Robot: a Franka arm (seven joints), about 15 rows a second.
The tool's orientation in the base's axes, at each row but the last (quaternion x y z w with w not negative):
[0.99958, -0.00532, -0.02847, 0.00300]
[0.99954, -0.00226, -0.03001, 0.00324]
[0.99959, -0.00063, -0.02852, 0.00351]
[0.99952, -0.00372, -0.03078, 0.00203]
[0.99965, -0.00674, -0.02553, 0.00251]
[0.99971, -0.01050, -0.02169, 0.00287]
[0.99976, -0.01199, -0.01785, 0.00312]
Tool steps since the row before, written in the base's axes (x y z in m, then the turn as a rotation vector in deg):
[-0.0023, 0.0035, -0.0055, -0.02, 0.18, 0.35]
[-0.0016, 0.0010, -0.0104, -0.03, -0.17, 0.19]
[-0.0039, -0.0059, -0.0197, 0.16, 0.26, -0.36]
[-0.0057, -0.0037, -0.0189, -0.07, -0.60, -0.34]
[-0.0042, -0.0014, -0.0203, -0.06, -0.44, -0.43]
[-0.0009, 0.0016, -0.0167, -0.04, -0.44, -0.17]
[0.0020, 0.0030, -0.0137, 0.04, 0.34, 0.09]
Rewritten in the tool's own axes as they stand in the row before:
[-0.0020, -0.0035, 0.0056, -0.04, -0.18, -0.35]
[-0.0010, -0.0011, 0.0105, -0.04, 0.17, -0.19]
[-0.0028, 0.0058, 0.0199, 0.18, -0.26, 0.35]
[-0.0045, 0.0037, 0.0192, -0.04, 0.60, 0.35]
[-0.0031, 0.0013, 0.0205, -0.03, 0.44, 0.43]
[-0.0002, -0.0017, 0.0167, -0.02, 0.44, 0.17]
[0.0024, -0.0031, 0.0136, 0.03, -0.34, -0.09]

